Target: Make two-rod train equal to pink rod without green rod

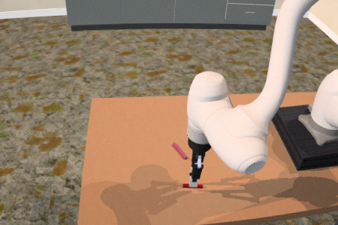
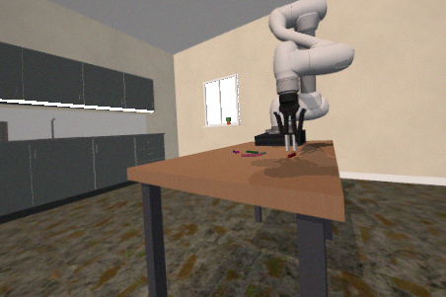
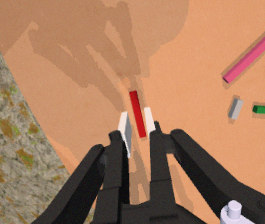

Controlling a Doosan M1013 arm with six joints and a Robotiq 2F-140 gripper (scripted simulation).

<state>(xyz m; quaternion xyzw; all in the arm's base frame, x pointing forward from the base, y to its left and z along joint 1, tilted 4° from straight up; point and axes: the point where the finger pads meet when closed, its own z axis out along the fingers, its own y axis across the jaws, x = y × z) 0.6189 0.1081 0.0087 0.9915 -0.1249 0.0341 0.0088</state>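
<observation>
The red rod lies 50 mm below my hand. Round my hand: green rod (90 mm behind, 200 mm to the right, 50 mm below); then short grey rod (60 mm behind, 130 mm to the right, 50 mm below); then pink rod (180 mm to the right, 50 mm below).
</observation>
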